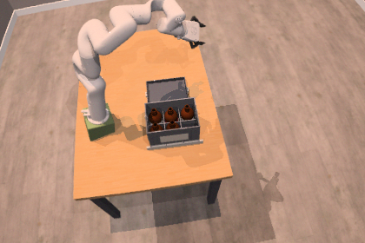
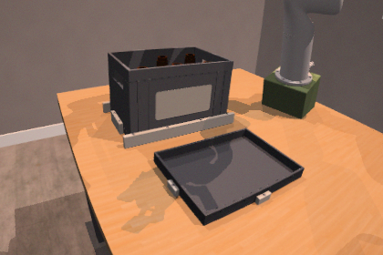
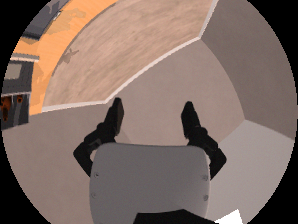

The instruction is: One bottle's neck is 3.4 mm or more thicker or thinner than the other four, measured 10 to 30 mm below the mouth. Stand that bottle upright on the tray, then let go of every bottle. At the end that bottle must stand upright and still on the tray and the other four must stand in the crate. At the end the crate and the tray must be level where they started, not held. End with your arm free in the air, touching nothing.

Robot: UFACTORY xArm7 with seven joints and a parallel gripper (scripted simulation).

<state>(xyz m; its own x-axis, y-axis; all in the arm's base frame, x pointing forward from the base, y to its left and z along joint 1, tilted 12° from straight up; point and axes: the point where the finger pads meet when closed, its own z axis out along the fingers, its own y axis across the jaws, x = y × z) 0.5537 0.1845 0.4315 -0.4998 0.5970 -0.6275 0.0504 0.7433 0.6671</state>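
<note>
My gripper is now 320 mm to the left of the crate, 320 mm above it and 220 mm past it. Also, from my hand: dark tray: 390 mm below, 220 mm behind, 50 mm to the right; then glass bottle: 320 mm below, 270 mm to the right, 130 mm behind.
</note>
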